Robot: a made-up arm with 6 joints. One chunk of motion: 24 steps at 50 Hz.
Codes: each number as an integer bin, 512 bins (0 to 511) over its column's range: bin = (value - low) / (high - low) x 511, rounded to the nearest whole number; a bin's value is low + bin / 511 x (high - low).
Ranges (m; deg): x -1.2..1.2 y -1.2..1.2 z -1.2..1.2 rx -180..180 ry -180..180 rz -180..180
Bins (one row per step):
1: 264 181 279 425 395 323
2: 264 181 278 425 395 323
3: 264 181 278 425 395 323
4: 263 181 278 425 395 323
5: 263 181 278 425 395 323
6: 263 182 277 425 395 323
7: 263 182 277 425 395 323
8: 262 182 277 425 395 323
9: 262 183 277 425 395 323
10: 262 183 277 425 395 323
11: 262 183 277 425 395 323
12: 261 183 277 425 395 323
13: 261 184 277 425 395 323
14: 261 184 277 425 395 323
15: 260 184 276 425 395 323
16: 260 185 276 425 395 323
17: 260 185 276 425 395 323
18: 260 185 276 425 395 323
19: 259 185 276 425 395 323
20: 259 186 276 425 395 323
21: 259 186 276 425 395 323
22: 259 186 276 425 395 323
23: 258 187 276 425 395 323
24: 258 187 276 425 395 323
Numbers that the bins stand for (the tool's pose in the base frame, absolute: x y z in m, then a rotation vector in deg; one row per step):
1: 0.0399 -0.3499 0.1104 119.41 98.28 47.55
2: 0.0399 -0.3499 0.1057 119.41 98.28 47.55
3: 0.0399 -0.3499 0.1057 119.41 98.28 47.55
4: 0.0352 -0.3499 0.1057 119.41 98.28 47.55
5: 0.0352 -0.3499 0.1057 119.41 98.28 47.55
6: 0.0352 -0.3452 0.1010 119.41 98.28 47.55
7: 0.0352 -0.3452 0.1010 119.41 98.28 47.55
8: 0.0305 -0.3452 0.1010 119.41 98.28 47.55
9: 0.0305 -0.3405 0.1010 119.41 98.28 47.55
10: 0.0305 -0.3405 0.1010 119.41 98.28 47.55
11: 0.0305 -0.3405 0.1010 119.41 98.28 47.55
12: 0.0258 -0.3405 0.1010 119.41 98.28 47.55
13: 0.0258 -0.3358 0.1010 119.41 98.28 47.55
14: 0.0258 -0.3358 0.1010 119.41 98.28 47.55
15: 0.0211 -0.3358 0.0963 119.41 98.28 47.55
16: 0.0211 -0.3311 0.0963 119.41 98.28 47.55
17: 0.0211 -0.3311 0.0963 119.41 98.28 47.55
18: 0.0211 -0.3311 0.0963 119.41 98.28 47.55
19: 0.0164 -0.3311 0.0963 119.41 98.28 47.55
20: 0.0164 -0.3264 0.0963 119.41 98.28 47.55
21: 0.0164 -0.3264 0.0963 119.41 98.28 47.55
22: 0.0164 -0.3264 0.0963 119.41 98.28 47.55
23: 0.0117 -0.3217 0.0963 119.41 98.28 47.55
24: 0.0117 -0.3217 0.0963 119.41 98.28 47.55

